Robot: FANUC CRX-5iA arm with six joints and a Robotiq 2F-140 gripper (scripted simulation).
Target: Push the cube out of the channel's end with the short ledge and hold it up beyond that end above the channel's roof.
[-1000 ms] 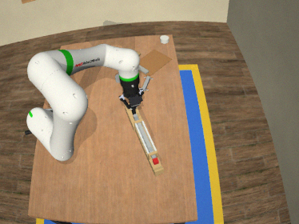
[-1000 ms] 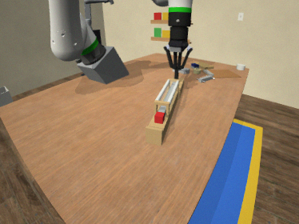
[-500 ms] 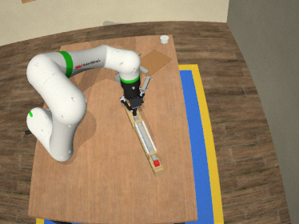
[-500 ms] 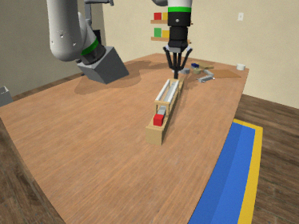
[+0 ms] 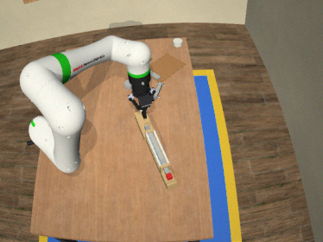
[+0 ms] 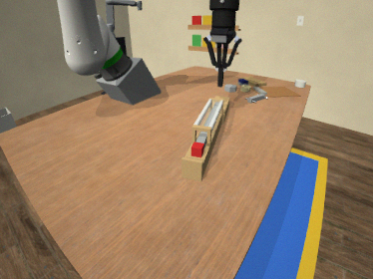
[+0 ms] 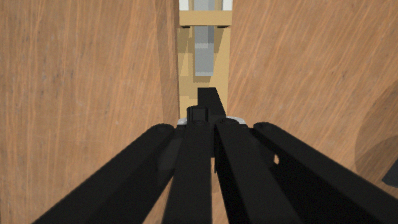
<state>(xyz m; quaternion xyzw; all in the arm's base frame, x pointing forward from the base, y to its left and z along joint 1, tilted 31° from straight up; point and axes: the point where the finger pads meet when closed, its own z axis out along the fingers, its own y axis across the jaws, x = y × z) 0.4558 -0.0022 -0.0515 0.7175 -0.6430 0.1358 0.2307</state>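
Right now my hand is 31 cm to the left of the red cube, 9 cm above it and 4 cm short of it. From my hand the other things lie so: grey push rod: 10 cm below, 8 cm to the right, 1 cm ahead; then grey hexagonal block: 33 cm to the left, 14 cm below, 4 cm behind; then channel: 17 cm to the right, 10 cm below, 2 cm ahead.
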